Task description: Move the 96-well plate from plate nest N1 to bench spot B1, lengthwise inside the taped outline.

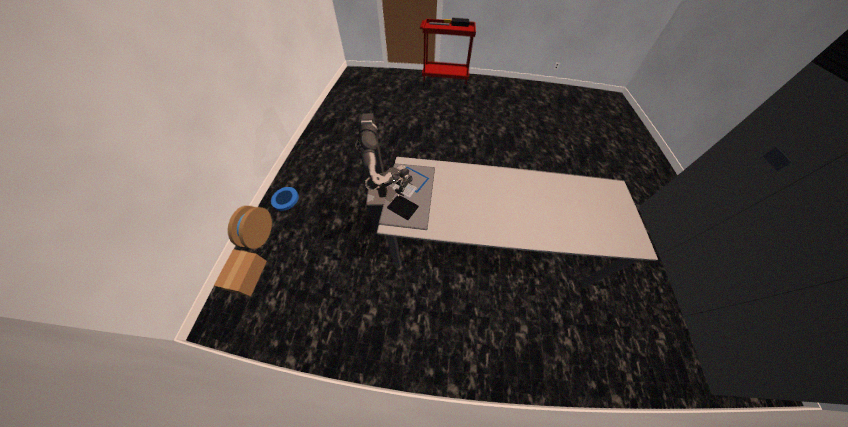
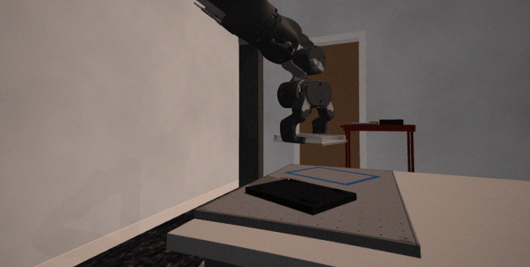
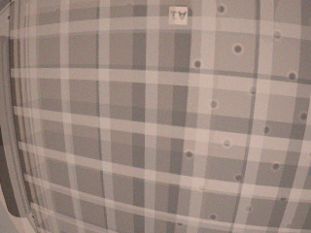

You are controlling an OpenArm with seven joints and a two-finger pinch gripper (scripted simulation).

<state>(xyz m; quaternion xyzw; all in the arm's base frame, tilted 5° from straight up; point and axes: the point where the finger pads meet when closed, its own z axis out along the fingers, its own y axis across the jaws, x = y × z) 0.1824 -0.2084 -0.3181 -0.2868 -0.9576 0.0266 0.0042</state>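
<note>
Now: the black plate nest 10 mm behind my hand, 80 mm to the right of it and 90 mm below it. The rest, counted from my hand: clear 96-well plate (right at my hand).
</note>
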